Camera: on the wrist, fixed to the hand. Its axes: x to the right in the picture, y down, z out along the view.
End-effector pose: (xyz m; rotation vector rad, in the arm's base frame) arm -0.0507 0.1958 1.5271 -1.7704 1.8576 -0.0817
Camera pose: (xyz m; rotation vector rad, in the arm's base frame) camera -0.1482 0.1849 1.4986 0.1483 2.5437 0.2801
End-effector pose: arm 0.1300 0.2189 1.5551 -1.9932 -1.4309 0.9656
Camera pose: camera 0.2087 0.2032 1.4919 -2.6976 0.5828 1.4931
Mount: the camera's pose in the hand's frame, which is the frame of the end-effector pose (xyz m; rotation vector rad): 0.0168 0.0983 -0.0220 0.2284 0.0087 1.5718
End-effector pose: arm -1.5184 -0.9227 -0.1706 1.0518 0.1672 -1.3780
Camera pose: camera -1.4206 -0.9353 -0.1442 0.9417 -0.7087 0.0527
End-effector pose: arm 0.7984 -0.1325 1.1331 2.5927 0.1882 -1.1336
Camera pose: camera 0.8486 -0.2182 1.1568 1.8563 -1.6832 -0.4600
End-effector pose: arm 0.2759 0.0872 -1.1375 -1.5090 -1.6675 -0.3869
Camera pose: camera 0.3763 0.1055 -1.1409 -2.0798 -0.1362 0.6186
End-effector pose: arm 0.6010 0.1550 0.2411 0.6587 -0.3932 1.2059
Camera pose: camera 0.5123 0.2019 0.2600 0.4698 -0.8231 2.7656
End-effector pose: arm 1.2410 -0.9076 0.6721 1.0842 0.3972 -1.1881
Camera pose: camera 1.3403 -0.9006 0.6949 1.1470 -0.5758 0.1946
